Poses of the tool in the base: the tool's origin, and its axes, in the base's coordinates. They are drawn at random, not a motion.
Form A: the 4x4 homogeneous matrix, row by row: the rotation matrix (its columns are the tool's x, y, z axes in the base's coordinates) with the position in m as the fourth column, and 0 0 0 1 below. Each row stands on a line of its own.
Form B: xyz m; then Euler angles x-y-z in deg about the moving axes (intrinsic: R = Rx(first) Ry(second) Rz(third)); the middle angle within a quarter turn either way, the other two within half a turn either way. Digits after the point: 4 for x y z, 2 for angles.
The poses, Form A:
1:
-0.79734 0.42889 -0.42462 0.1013
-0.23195 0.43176 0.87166 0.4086
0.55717 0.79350 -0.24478 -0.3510
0 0 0 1
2:
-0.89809 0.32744 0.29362 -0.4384
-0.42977 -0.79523 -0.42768 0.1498
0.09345 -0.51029 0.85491 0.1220
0 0 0 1
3:
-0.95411 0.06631 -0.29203 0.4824
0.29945 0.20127 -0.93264 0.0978
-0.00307 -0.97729 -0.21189 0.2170
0 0 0 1
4:
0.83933 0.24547 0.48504 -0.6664
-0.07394 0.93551 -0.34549 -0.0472
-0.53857 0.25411 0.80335 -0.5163
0 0 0 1
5:
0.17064 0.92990 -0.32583 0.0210
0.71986 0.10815 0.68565 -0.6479
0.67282 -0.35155 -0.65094 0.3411
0 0 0 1
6:
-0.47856 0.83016 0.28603 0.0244
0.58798 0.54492 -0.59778 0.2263
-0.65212 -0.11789 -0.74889 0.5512
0 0 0 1
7:
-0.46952 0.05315 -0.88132 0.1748
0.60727 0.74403 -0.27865 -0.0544
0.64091 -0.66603 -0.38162 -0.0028
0 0 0 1
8:
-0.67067 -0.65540 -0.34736 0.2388
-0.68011 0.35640 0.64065 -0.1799
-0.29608 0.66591 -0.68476 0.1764
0 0 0 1
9:
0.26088 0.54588 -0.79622 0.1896
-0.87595 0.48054 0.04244 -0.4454
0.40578 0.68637 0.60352 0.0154
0 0 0 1
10:
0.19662 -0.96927 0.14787 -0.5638
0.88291 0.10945 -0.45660 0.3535
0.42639 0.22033 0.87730 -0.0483
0 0 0 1
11:
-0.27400 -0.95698 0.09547 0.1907
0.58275 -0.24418 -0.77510 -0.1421
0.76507 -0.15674 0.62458 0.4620
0 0 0 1
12:
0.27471 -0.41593 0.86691 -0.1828
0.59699 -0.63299 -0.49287 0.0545
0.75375 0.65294 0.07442 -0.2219
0 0 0 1
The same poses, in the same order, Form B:
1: 0.1013 0.4086 -0.3510 -105.69 -25.13 -151.72
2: -0.4384 0.1498 0.1220 26.58 17.07 -159.97
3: 0.4824 0.0978 0.2170 102.80 -16.98 -176.02
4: -0.6664 -0.0472 -0.5163 23.27 29.02 -16.30
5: 0.0210 -0.6479 0.3411 -133.51 -19.02 -79.60
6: 0.0244 0.2263 0.5512 141.40 16.62 -119.96
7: 0.1748 -0.0544 -0.0028 143.86 -61.80 -173.54
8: 0.2388 -0.1799 0.1764 -136.91 -20.33 135.66
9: 0.1896 -0.4454 0.0154 -4.02 -52.77 -64.46
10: -0.5638 0.3535 -0.0483 27.50 8.50 78.53
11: 0.1907 -0.1421 0.4620 51.14 5.48 105.98
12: -0.1828 0.0545 -0.2219 81.41 60.10 56.56
